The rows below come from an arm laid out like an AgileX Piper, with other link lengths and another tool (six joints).
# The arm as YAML. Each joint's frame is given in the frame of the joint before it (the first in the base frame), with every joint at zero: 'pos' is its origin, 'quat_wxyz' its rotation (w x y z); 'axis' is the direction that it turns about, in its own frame. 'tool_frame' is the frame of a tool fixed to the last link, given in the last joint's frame.
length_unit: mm
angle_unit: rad
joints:
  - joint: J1
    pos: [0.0, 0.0, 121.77]
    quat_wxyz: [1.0, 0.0, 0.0, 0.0]
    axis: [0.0, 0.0, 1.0]
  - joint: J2
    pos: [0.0, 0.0, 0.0]
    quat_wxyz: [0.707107, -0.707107, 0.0, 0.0]
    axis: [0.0, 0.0, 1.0]
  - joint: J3
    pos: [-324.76, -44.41, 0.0]
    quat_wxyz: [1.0, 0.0, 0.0, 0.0]
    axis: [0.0, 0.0, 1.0]
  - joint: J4
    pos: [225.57, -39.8, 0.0]
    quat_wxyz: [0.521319, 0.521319, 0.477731, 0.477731]
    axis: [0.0, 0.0, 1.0]
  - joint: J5
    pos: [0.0, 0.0, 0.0]
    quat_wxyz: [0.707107, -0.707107, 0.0, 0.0]
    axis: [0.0, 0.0, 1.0]
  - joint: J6
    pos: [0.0, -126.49, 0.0]
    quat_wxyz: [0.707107, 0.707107, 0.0, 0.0]
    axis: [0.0, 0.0, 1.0]
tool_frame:
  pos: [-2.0, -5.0, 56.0]
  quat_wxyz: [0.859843, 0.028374, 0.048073, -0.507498]
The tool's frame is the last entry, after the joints.
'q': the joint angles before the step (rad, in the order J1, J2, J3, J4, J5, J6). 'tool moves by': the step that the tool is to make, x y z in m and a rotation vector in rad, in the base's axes. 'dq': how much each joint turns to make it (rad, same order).
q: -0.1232, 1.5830, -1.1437, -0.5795, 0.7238, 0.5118
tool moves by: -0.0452, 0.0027, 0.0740, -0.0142, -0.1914, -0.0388
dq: -0.0001, -0.2300, -0.0001, 0.0088, 0.0515, 0.0129
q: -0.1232, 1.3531, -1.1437, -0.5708, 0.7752, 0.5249
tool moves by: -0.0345, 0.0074, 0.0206, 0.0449, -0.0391, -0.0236
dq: -0.0003, -0.1138, 0.0027, 0.0721, 0.0770, -0.0309
